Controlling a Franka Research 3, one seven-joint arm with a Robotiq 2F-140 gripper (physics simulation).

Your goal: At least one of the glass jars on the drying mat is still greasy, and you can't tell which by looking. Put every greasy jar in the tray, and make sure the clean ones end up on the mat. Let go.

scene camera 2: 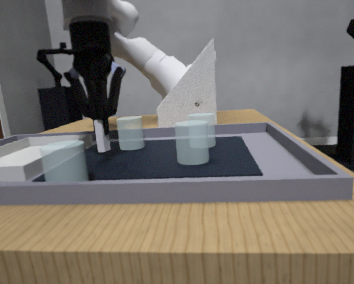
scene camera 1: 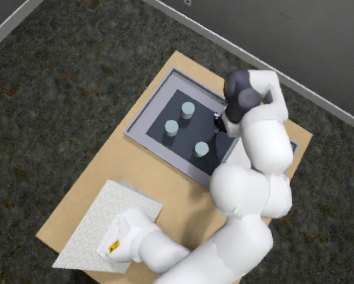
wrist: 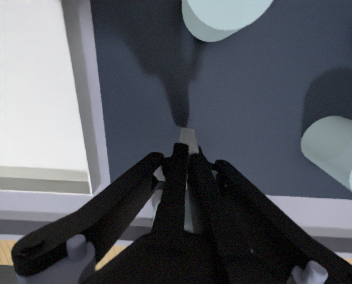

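My gripper point(scene camera 1: 220, 125) point(scene camera 2: 102, 142) point(wrist: 185, 139) is shut and empty, fingertips low over the dark drying mat point(scene camera 1: 187, 135) point(scene camera 2: 150, 167) point(wrist: 240, 100). One pale glass jar point(scene camera 2: 65, 162) point(wrist: 190, 217) is close to the grey rim, mostly hidden behind the fingers in the wrist view; its base is hidden in scene camera 2. Three other jars stand upright on the mat: one jar point(scene camera 1: 201, 149) point(scene camera 2: 131, 133) point(wrist: 225, 15), another point(scene camera 1: 188, 110) point(scene camera 2: 192, 142) point(wrist: 332, 145), and a third point(scene camera 1: 171, 128) point(scene camera 2: 206, 130). The white tray point(scene camera 1: 240, 152) point(scene camera 2: 20, 162) point(wrist: 35, 90) lies beside the mat.
A grey raised rim point(scene camera 1: 150, 151) point(scene camera 2: 200, 190) point(wrist: 100, 125) surrounds the mat. A white wedge-shaped block point(scene camera 1: 90, 225) point(scene camera 2: 195, 90) stands on the wooden table point(scene camera 1: 100, 165) point(scene camera 2: 175, 230). The arm covers part of the tray in scene camera 1.
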